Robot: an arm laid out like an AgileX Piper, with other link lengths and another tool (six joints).
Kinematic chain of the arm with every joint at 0, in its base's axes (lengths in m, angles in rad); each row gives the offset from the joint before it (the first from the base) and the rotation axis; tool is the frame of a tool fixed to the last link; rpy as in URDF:
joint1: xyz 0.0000 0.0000 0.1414 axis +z
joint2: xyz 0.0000 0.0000 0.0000 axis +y
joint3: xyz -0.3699 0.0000 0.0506 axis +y
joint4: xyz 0.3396 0.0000 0.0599 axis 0.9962 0 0.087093
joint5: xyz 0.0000 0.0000 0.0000 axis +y
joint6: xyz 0.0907 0.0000 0.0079 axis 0.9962 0 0.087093
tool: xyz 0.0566 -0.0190 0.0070 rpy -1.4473 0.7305 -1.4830
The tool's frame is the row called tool.
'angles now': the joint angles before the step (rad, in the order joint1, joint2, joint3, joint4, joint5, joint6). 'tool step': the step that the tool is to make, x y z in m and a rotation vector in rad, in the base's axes. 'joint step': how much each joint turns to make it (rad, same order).
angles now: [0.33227, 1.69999, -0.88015, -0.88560, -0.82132, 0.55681]
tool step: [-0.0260, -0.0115, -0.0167, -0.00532, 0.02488, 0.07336]
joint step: [-0.03392, -0.02620, 0.08604, -0.08919, -0.08426, 0.02607]
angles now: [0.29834, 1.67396, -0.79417, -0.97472, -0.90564, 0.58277]
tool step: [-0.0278, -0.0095, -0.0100, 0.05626, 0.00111, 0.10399]
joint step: [-0.04228, -0.01088, 0.07999, -0.07312, -0.16209, 0.00388]
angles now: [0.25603, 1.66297, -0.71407, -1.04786, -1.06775, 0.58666]
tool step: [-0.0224, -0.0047, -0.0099, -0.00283, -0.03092, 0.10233]
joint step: [-0.02990, 0.00003, 0.04923, -0.09201, -0.10333, -0.03886]
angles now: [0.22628, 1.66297, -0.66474, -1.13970, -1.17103, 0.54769]
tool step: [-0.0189, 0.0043, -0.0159, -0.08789, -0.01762, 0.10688]
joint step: [-0.00007, 0.00178, 0.01949, -0.13099, -0.00040, -0.02155]
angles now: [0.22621, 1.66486, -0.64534, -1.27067, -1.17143, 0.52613]
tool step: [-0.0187, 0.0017, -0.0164, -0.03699, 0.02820, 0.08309]
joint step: [0.00003, 0.01062, 0.02943, -0.08571, -0.02422, 0.00214]
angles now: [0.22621, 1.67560, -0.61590, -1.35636, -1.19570, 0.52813]
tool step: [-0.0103, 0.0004, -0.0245, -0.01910, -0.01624, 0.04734]
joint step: [-0.00004, 0.05241, 0.03098, -0.01727, -0.02542, -0.09801]
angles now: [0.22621, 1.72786, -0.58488, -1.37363, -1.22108, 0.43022]
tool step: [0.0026, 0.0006, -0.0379, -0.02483, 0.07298, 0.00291]
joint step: [0.00015, 0.10298, 0.00186, 0.00453, 0.00008, -0.03059]
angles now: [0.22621, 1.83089, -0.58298, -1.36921, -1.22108, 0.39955]
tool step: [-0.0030, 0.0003, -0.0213, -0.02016, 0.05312, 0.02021]
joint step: [-0.00002, 0.05432, 0.00000, -0.02238, -0.00001, 0.00213]
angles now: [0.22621, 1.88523, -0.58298, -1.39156, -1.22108, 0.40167]
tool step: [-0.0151, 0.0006, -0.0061, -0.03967, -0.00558, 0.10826]
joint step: [-0.00014, 0.00187, -0.00002, -0.11611, -0.00004, 0.00173]
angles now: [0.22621, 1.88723, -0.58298, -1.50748, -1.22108, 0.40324]
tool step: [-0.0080, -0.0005, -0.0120, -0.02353, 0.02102, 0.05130]
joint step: [0.00014, 0.02686, 0.00090, -0.05358, 0.00005, -0.00212]
